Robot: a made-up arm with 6 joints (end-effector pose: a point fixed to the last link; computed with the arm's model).
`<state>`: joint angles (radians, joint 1 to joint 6).
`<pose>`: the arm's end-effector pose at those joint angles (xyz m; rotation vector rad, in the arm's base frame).
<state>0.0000 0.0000 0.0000 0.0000 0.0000 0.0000</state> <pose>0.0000 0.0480 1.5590 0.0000 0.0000 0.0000</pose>
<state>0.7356 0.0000 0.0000 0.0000 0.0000 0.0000</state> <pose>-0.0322 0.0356 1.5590 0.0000 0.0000 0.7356</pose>
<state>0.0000 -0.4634 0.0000 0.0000 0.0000 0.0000</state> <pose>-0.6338 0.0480 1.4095 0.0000 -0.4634 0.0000</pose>
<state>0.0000 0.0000 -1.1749 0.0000 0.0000 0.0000</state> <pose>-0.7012 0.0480 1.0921 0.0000 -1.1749 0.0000</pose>
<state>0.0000 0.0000 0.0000 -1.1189 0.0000 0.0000</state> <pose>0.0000 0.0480 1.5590 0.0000 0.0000 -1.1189</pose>
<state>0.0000 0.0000 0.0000 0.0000 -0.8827 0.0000</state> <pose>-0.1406 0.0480 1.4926 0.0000 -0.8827 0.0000</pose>
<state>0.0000 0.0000 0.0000 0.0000 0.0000 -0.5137</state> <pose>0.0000 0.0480 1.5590 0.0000 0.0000 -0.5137</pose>
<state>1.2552 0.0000 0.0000 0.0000 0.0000 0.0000</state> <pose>-0.0456 0.0149 1.5590 0.0000 0.0000 1.2552</pose>
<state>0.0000 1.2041 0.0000 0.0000 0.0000 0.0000</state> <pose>1.3237 0.0480 0.6494 0.0000 1.2041 0.0000</pose>
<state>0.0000 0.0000 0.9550 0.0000 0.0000 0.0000</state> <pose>0.6204 0.0480 1.2380 0.0000 0.9550 0.0000</pose>
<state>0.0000 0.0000 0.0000 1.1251 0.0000 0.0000</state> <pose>0.0000 0.0480 1.5590 0.0000 0.0000 1.1251</pose>
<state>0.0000 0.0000 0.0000 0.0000 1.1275 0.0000</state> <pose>0.1644 0.0480 1.4551 0.0000 1.1275 0.0000</pose>
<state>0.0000 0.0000 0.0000 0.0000 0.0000 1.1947</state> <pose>0.0000 0.0480 1.5590 0.0000 0.0000 1.1947</pose>
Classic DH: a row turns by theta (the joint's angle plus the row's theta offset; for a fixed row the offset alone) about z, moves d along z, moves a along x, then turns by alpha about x. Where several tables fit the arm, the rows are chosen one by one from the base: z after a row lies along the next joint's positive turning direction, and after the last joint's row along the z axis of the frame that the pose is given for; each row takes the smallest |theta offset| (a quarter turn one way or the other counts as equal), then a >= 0, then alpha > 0; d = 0 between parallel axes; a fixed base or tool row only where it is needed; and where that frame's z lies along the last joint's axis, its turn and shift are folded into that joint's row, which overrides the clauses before.
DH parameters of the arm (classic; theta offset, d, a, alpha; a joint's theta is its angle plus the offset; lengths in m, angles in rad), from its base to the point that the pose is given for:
joint 1: 0 0.141 0 -1.5708
joint 2: -1.5708 0 0.658 0
joint 3: 1.5708 0.048 0 1.5708
joint 4: 0 0.578 0 -1.5708
joint 5: 0 0 0 1.5708
joint 6: 0 0.182 0 0

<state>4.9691 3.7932 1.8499 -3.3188 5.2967 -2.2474</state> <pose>-0.1532 0.6674 0.2512 0.3710 0.0403 -0.5374</pose>
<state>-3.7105 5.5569 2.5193 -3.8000 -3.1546 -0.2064</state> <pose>0.0157 -0.0688 0.5475 0.6601 1.1650 -0.1043</pose>
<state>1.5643 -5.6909 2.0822 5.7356 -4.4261 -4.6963</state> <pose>0.0460 0.4711 0.1496 -0.2697 2.0154 -1.6744</pose>
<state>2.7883 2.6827 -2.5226 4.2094 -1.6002 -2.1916</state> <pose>-0.5121 -0.0322 0.1024 1.7477 -0.3242 -0.9841</pose>
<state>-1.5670 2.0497 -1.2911 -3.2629 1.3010 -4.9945</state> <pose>0.0726 -0.8883 0.4123 0.0380 0.7755 2.7021</pose>
